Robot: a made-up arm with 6 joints.
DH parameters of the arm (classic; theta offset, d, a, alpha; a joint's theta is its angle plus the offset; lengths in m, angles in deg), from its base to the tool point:
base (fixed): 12.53 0 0.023 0
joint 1: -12.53 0.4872 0.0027 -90
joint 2: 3.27 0 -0.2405 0
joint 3: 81.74 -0.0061 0.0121 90
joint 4: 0 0.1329 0.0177 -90
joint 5: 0 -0.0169 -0.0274 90
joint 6: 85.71 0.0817 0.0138 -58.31
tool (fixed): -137.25 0.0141 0 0
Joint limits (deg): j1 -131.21..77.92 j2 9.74..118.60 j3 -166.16..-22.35 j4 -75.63..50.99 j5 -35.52..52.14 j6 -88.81..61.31
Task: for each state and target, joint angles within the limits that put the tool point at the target. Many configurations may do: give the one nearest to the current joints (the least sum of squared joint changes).
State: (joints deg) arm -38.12 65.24 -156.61 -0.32 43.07 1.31
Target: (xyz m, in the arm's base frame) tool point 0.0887 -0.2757 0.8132
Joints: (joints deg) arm -73.52 104.89 -142.57 -7.04 49.08 2.45
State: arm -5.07 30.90 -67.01 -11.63 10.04 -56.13
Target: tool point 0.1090 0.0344 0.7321
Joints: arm 23.08 53.33 -64.91 -9.03 8.20 -53.77
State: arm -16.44 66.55 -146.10 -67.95 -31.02 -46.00
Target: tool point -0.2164 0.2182 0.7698
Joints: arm -33.65 30.83 -152.70 -67.43 -35.52 -42.22
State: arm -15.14 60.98 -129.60 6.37 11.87 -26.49
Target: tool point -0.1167 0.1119 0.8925
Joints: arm -39.06 45.05 -138.39 6.78 9.86 -26.53
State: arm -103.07 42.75 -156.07 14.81 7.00 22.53
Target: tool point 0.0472 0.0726 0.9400
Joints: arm -119.01 64.20 -149.14 16.34 17.62 18.61
